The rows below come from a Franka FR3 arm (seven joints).
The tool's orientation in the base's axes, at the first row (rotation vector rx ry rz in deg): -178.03 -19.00 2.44
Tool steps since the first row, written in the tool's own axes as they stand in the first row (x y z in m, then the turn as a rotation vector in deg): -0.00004 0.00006 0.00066 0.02 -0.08 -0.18; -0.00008 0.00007 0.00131 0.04 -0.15 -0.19; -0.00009 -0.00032 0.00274 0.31 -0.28 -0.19; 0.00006 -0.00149 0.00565 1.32 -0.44 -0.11; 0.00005 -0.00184 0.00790 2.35 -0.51 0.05; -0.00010 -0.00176 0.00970 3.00 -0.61 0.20; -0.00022 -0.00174 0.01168 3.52 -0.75 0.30
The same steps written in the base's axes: -0.00005 -0.00006 -0.00066 0.01 0.08 0.18; -0.00010 -0.00007 -0.00131 0.01 0.15 0.19; -0.00023 0.00033 -0.00273 0.25 0.34 0.19; -0.00042 0.00154 -0.00562 1.20 0.71 0.08; -0.00057 0.00192 -0.00786 2.19 1.00 -0.10; -0.00075 0.00183 -0.00966 2.80 1.23 -0.26; -0.00092 0.00181 -0.01164 3.27 1.48 -0.37
